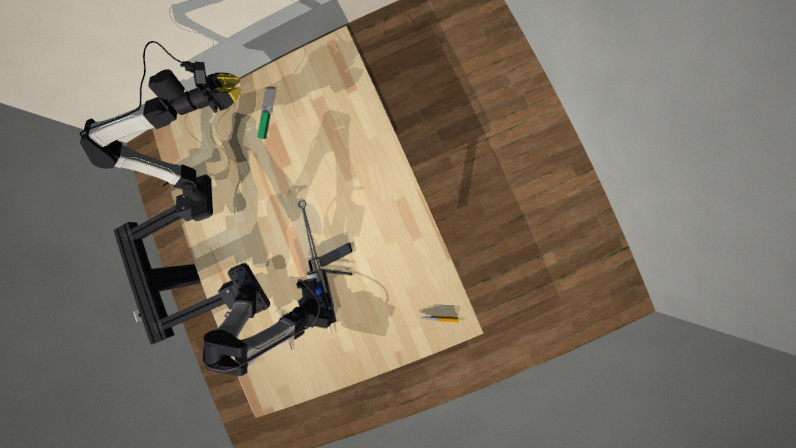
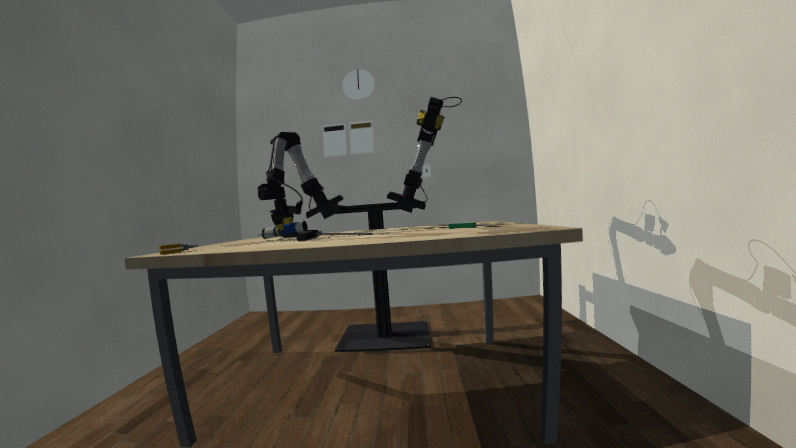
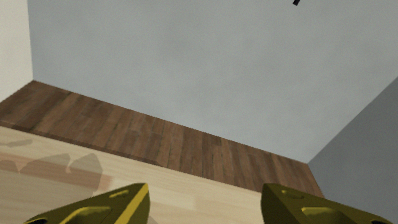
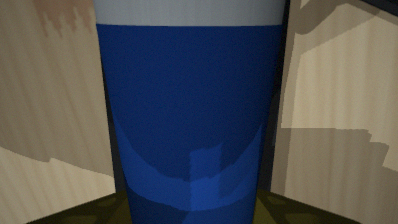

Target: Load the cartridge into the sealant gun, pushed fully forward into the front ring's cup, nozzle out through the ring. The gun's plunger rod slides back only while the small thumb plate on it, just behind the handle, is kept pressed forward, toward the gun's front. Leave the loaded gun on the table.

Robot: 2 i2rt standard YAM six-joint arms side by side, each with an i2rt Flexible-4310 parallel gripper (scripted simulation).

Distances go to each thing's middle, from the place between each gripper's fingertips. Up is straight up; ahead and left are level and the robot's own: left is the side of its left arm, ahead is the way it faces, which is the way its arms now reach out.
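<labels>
Cartridge [image 4: 190, 95]: 1 cm below my right hand, 2 cm to the right of it, 1 cm behind it.
My left gripper [image 1: 240, 84]: 69 cm to the left of the cartridge, 41 cm above it, 27 cm past it.
</labels>
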